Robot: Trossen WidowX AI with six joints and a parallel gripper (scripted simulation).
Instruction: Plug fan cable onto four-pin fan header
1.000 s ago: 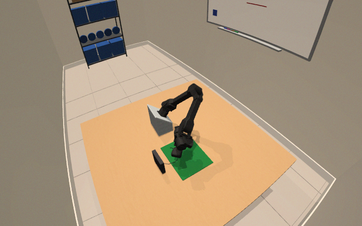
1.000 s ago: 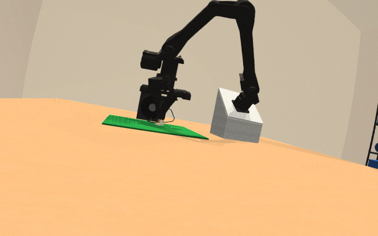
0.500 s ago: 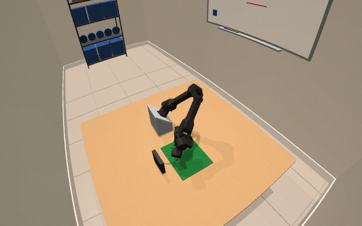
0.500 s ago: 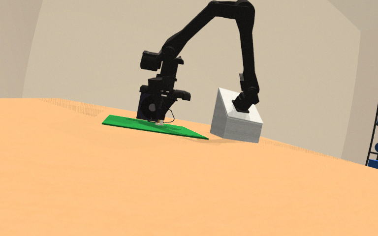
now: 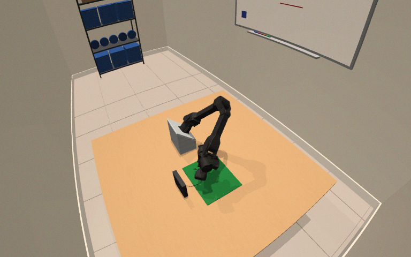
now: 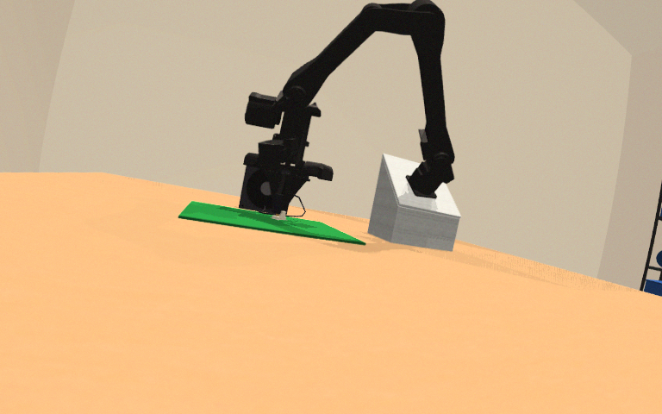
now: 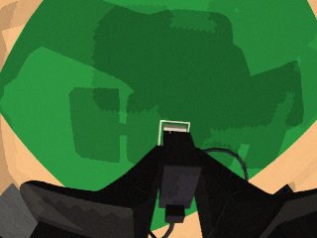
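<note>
The black fan cable plug lies 1 cm above my gripper tip. The rest, counted from my gripper tip: black fan 15 cm to the right, 3 cm above; fan header 3 cm below; green board 3 cm ahead, 3 cm to the left, 4 cm below.
</note>
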